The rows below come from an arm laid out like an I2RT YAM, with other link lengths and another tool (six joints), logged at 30 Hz.
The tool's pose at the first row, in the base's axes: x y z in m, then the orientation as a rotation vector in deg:
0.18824, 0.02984, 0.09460, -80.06, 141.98, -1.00
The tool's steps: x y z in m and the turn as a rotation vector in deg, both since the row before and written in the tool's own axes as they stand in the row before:
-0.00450, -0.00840, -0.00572, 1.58, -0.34, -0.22
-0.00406, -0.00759, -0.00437, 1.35, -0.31, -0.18
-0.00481, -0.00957, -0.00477, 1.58, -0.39, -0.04
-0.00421, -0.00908, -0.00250, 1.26, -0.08, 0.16
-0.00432, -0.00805, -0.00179, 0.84, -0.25, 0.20
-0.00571, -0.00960, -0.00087, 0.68, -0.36, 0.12
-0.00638, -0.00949, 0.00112, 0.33, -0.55, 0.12
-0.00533, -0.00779, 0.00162, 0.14, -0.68, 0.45
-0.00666, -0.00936, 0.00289, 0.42, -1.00, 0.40
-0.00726, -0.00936, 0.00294, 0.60, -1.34, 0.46
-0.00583, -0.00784, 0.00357, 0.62, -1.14, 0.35
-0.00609, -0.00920, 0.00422, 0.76, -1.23, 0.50
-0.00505, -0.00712, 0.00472, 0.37, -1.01, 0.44
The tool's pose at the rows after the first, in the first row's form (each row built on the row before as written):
0.19594, 0.02842, 0.10248, -79.58, 141.00, -2.75
0.20293, 0.02728, 0.10904, -79.15, 140.14, -4.22
0.21163, 0.02572, 0.11674, -78.42, 139.21, -5.86
0.22019, 0.02417, 0.12229, -77.66, 138.77, -7.27
0.22810, 0.02331, 0.12712, -76.99, 138.37, -8.04
0.23817, 0.02283, 0.13200, -76.46, 137.89, -8.56
0.24916, 0.02311, 0.13534, -76.04, 137.38, -8.53
0.25847, 0.02346, 0.13755, -75.27, 137.04, -8.10
0.27013, 0.02411, 0.13952, -74.37, 136.30, -7.79
0.28207, 0.02519, 0.14181, -73.24, 135.24, -7.45
0.29239, 0.02596, 0.14288, -72.28, 134.27, -7.30
0.30414, 0.02620, 0.14408, -71.06, 133.26, -7.21
0.31405, 0.02680, 0.14407, -70.15, 132.53, -6.83

